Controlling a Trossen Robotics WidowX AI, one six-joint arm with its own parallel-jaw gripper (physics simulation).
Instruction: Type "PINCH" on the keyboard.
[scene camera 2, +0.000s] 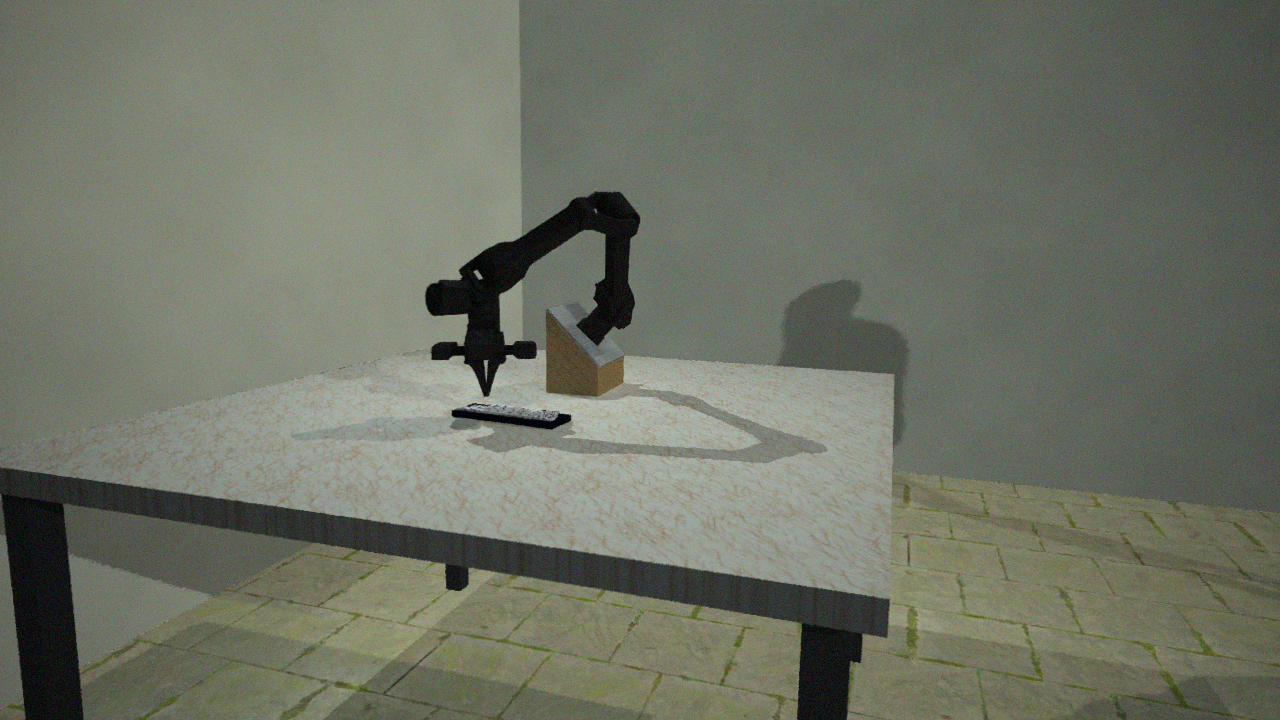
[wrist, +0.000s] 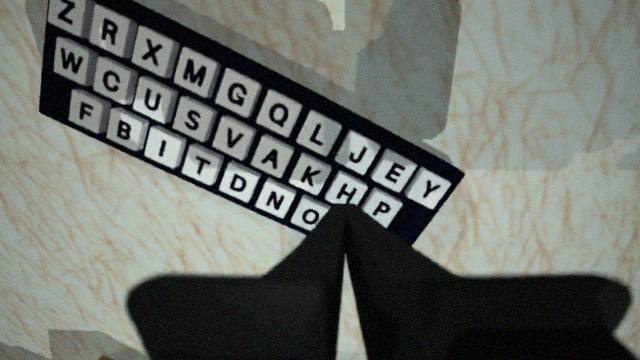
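Where they show: gripper, fingertip midpoint: (scene camera 2: 486, 396) (wrist: 343, 213); arm's base, link origin: (scene camera 2: 590, 332).
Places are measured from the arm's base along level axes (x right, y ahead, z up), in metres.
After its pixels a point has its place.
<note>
A black keyboard (scene camera 2: 558, 423) {x -0.034, y 0.367, z -0.117 m} (wrist: 55, 97) {x -0.033, y 0.330, z -0.111 m} with pale keys lies flat on the table, slanted in the wrist view. My gripper (scene camera 2: 486, 394) {x 0.120, y 0.318, z -0.086 m} (wrist: 343, 213) {x 0.120, y 0.318, z -0.086 m} is shut and empty, pointing down a little above the keyboard. In the wrist view its tips overlap the lower edge of the H key (wrist: 345, 190) {x 0.121, y 0.320, z -0.106 m}. The P key (wrist: 381, 208) {x 0.142, y 0.315, z -0.106 m} is just right of the tips, and the O key (wrist: 310, 216) {x 0.108, y 0.301, z -0.106 m} just left, partly covered. The N key (wrist: 274, 200) {x 0.088, y 0.305, z -0.106 m}, the I key (wrist: 162, 147) {x 0.028, y 0.319, z -0.106 m} and the C key (wrist: 111, 80) {x 0.003, y 0.346, z -0.106 m} show further left.
The speckled table (scene camera 2: 698, 519) {x -0.327, y 0.761, z -0.124 m} carries the arm's wooden wedge base (scene camera 2: 572, 367) {x 0.015, y 0.093, z -0.065 m}, which stands behind the keyboard. The arm's shadow falls on the table around the keyboard. The table's front edge is well in front of the keyboard.
</note>
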